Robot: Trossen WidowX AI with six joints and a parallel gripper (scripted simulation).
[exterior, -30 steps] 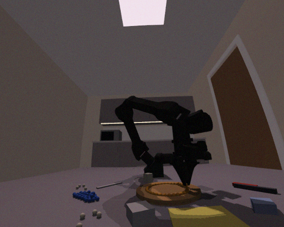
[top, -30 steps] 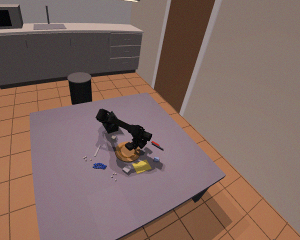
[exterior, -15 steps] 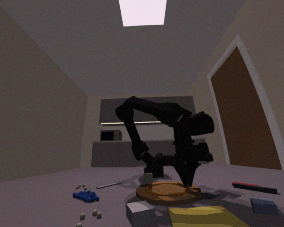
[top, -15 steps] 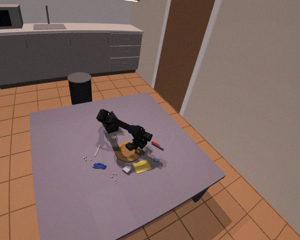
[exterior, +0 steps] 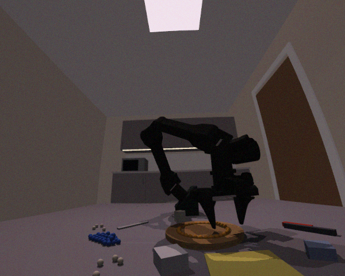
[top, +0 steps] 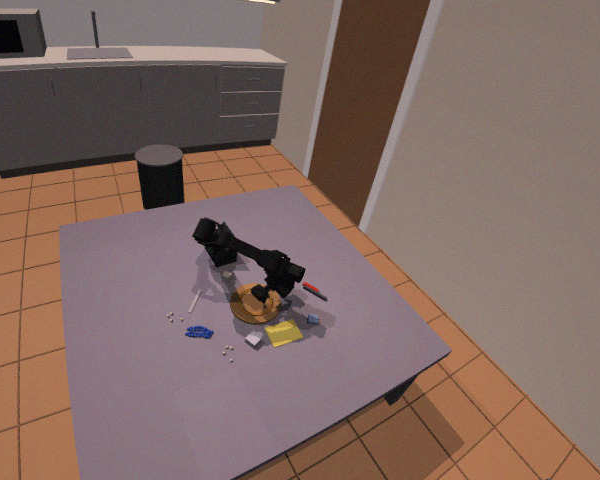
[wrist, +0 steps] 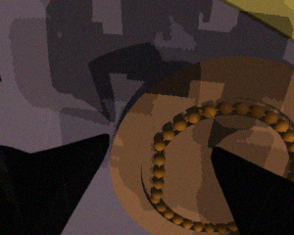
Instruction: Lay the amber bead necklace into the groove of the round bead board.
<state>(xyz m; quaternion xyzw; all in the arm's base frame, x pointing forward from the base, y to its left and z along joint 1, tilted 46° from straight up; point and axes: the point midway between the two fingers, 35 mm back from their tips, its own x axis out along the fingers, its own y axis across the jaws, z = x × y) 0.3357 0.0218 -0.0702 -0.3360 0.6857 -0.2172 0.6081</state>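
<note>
Right now my gripper tip is 60 mm to the left of the round wooden bead board, 20 mm past it and 10 mm above it. Also, from my gripper tip: blue block 160 mm ahead, 90 mm to the left, 10 mm below; then red-and-black tool 190 mm to the left, 40 mm ahead, 10 mm below; then yellow pad 150 mm ahead, 40 mm to the right, 20 mm below.
</note>
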